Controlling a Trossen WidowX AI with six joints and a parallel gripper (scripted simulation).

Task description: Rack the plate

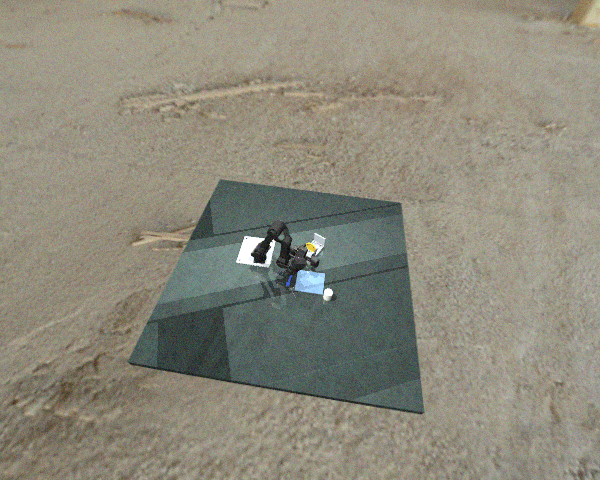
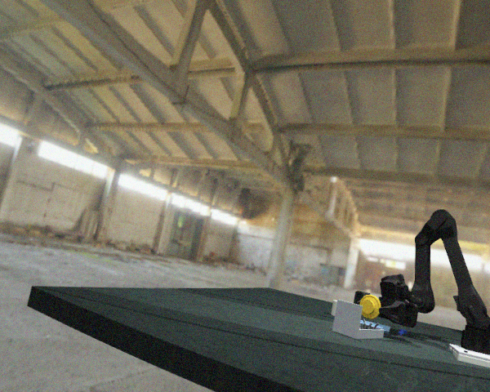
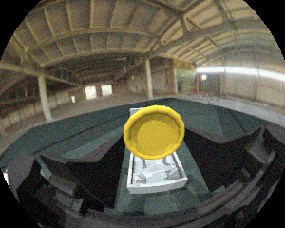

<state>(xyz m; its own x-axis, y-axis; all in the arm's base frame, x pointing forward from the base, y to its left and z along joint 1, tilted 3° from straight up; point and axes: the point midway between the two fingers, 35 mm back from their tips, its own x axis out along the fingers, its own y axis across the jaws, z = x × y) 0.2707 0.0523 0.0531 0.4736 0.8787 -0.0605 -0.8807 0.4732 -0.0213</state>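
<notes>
Right now my gripper tip is 10 mm short of the grey dish rack, 20 mm to the right of it and 50 mm above it. From my gripper tip the other things lie so: light blue mat: 10 mm ahead, 190 mm to the right, 70 mm below; then yellow plate: 10 mm to the right; then blue spoon: 100 mm behind, 200 mm to the right, 70 mm below.
</notes>
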